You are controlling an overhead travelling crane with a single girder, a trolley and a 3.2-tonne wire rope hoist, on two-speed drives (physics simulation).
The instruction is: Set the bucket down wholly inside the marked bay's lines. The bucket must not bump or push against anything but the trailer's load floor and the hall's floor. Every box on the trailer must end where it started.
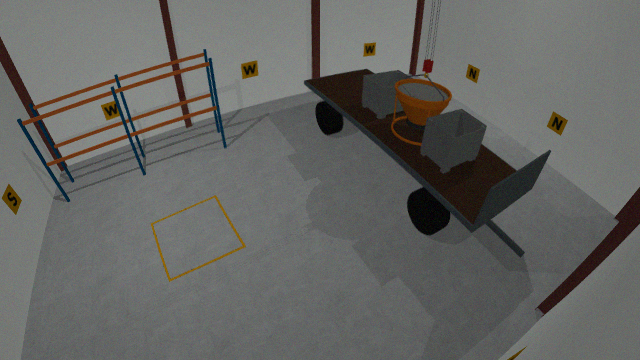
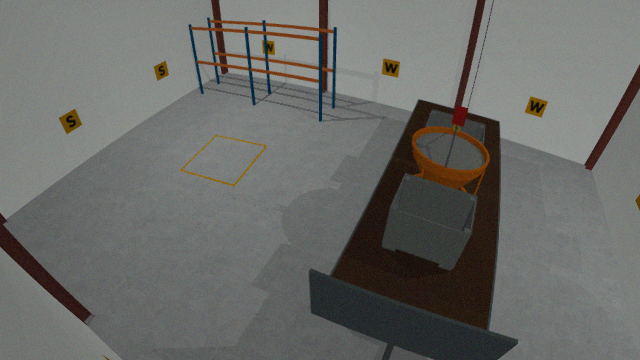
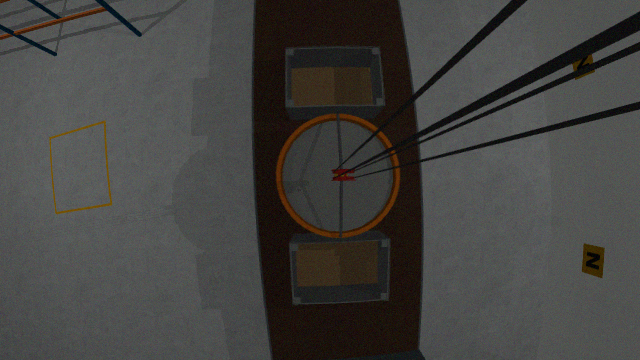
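The orange bucket (image 1: 422, 107) (image 2: 445, 174) (image 3: 280, 175) is upright over the trailer's load floor (image 1: 495, 162) (image 2: 475, 290) (image 3: 340, 330), between two grey boxes. Whether its base ring touches the load floor I cannot tell. My hook (image 1: 426, 75) (image 2: 456, 128) (image 3: 343, 175) holds the bucket's bail under the red block. One box (image 1: 447, 142) (image 2: 430, 232) (image 3: 340, 295) is on the headboard side, the other box (image 1: 379, 95) (image 2: 441, 118) (image 3: 335, 57) on the far side; gaps look narrow from above. The marked bay (image 1: 207, 263) (image 2: 207, 178) (image 3: 53, 175) is a yellow outline on the floor.
A blue and orange rack (image 1: 129, 132) (image 2: 320, 75) (image 3: 120, 18) stands near the W wall, beyond the bay. The trailer's headboard (image 1: 515, 185) (image 2: 400, 310) rises at one end. Dark red columns (image 1: 315, 40) (image 2: 323, 45) stand along the walls.
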